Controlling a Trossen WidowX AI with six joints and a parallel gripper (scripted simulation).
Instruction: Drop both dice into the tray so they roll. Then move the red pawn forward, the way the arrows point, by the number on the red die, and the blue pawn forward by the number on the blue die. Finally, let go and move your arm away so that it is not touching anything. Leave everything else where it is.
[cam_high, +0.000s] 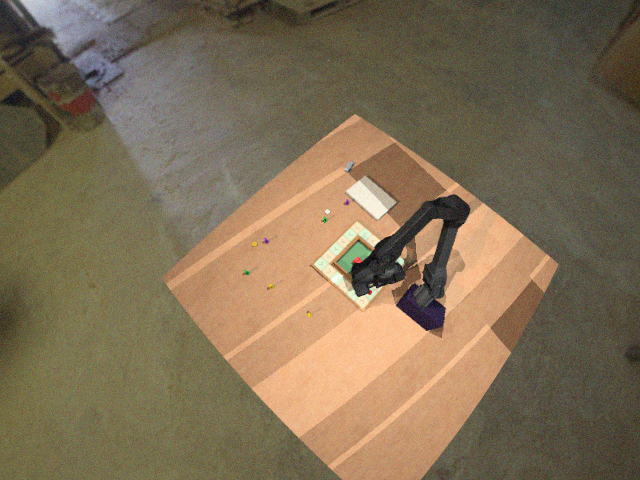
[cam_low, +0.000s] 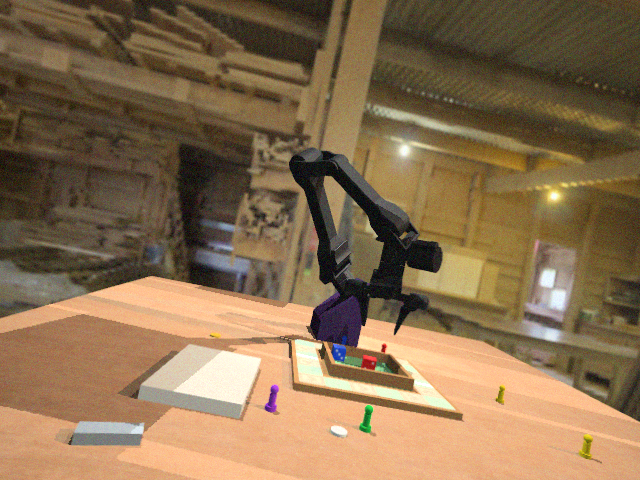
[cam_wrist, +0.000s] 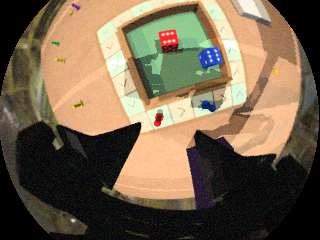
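My gripper tip is 2 cm to the right of the red pawn and 5 cm above it. Also, from my gripper tip: white disc: 38 cm ahead, 11 cm to the right, 7 cm below; then green tray: 11 cm ahead, 4 cm to the right, 7 cm below; then blue pawn: 7 cm to the right, 5 cm below.
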